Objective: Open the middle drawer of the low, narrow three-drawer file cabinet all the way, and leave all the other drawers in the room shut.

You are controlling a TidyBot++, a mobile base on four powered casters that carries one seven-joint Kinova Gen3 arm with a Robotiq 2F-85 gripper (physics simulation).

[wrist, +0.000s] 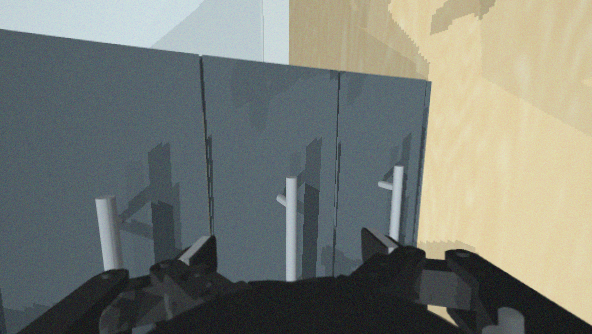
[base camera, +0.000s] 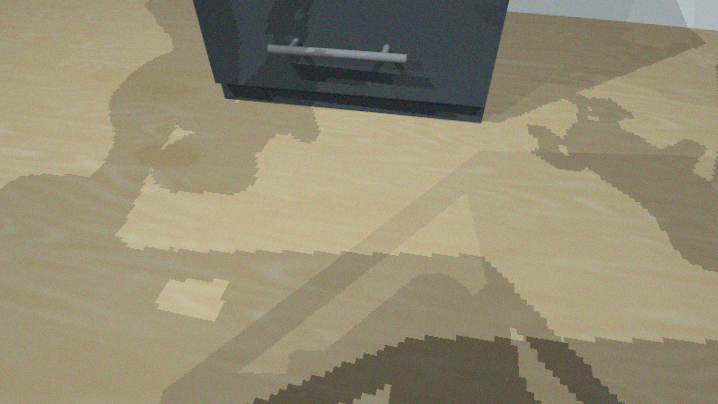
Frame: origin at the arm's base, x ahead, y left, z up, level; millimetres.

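Where they show: gripper, fingertip midpoint: (wrist: 289, 247).
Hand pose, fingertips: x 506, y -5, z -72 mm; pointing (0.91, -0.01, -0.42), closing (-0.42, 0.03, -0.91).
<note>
Things, the pixels of their top centre, and the offset from my fingertips. "spot": a spot on its surface instead. Level surfaces: height alone.
- middle drawer's bar handle at a spot on its surface: (wrist: 291, 225) spot: 51 mm down, 103 mm ahead, 16 mm left
- top handle at a spot on its surface: (wrist: 109, 232) spot: 101 mm up, 99 mm ahead, 7 mm right
- bottom handle at a spot on its surface: (base camera: 336, 53) spot: 205 mm down, 110 mm ahead, 58 mm left
- Wood floor at its surface level: 324 mm down
The dark grey file cabinet (base camera: 351, 25) (wrist: 265, 125) stands in front. The wrist view is turned on its side: the top drawer (wrist: 100, 125) is at left, the middle drawer (wrist: 255, 150) at centre and the bottom drawer (wrist: 375, 125) at right, nearest the floor. All three fronts look flush and shut. The middle drawer's bar handle (wrist: 291, 225) lines up between the fingertips; its lower end is hidden behind the gripper. My gripper (wrist: 289, 247) is open and empty, its fingers on either side of that handle in the picture. How far off the handle is, I cannot tell exactly.
The top handle (wrist: 109, 232) is left of the left finger; the bottom handle (wrist: 397, 200) (base camera: 336, 53) shows partly behind the right finger. A pale wall (wrist: 225, 30) (base camera: 602, 12) stands behind the cabinet. Wood floor (base camera: 351, 200) (wrist: 500, 175) lies before and beside it.
</note>
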